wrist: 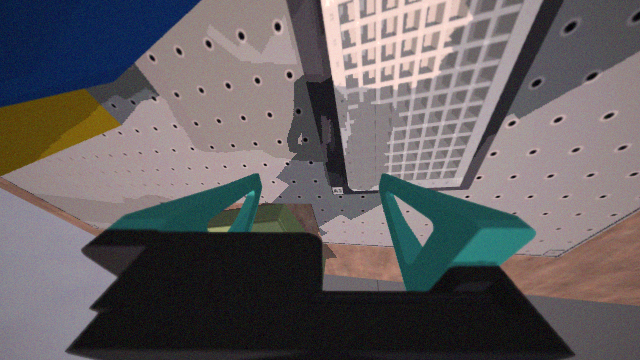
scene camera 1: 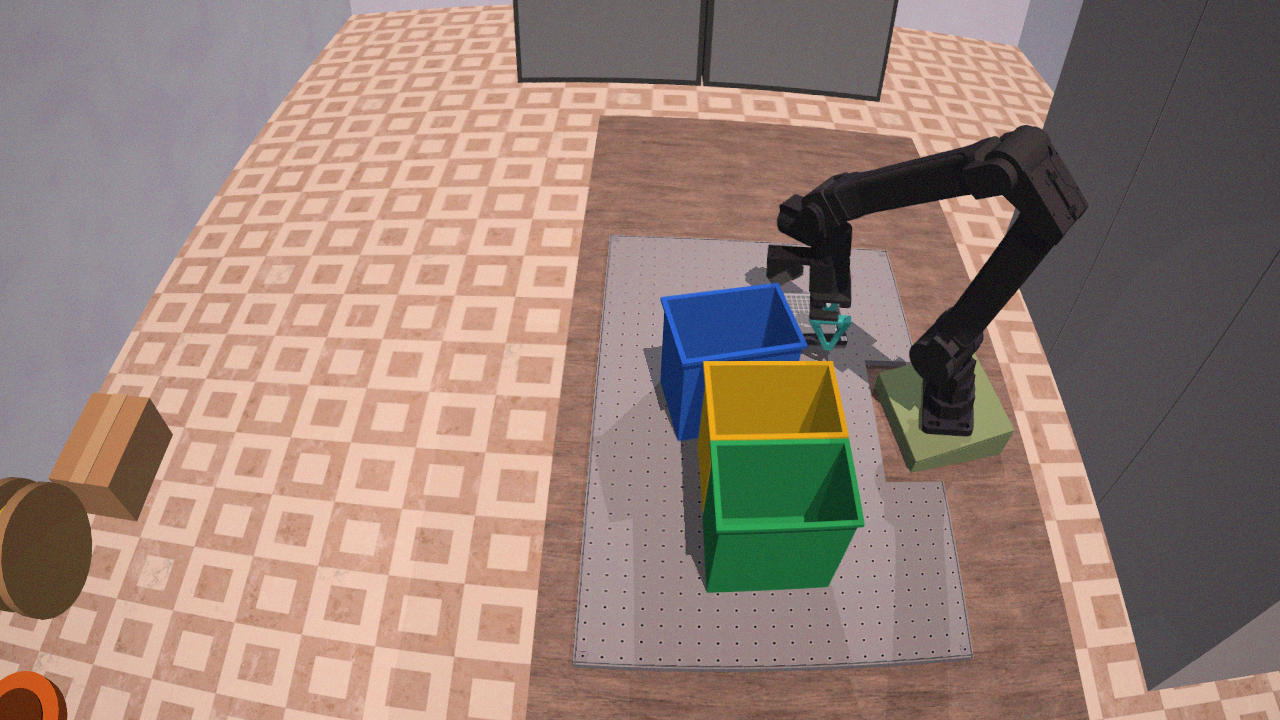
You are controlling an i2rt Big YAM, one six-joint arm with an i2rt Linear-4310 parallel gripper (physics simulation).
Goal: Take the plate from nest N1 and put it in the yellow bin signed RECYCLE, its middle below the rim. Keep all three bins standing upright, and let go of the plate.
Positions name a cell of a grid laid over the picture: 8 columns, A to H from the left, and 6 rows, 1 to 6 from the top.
In view: the gripper (scene camera 1: F3), a white gridded plate (scene camera 1: E3), a blue bin (scene camera 1: E3), a yellow bin (scene camera 1: E4) and a green bin (scene camera 1: E5).
The white gridded plate also shows in the wrist view (wrist: F2). The blue bin also shows in the wrist view (wrist: A1). The gripper shows as well in the wrist view (wrist: E4). The wrist view does not show the green bin: it is out of frame.
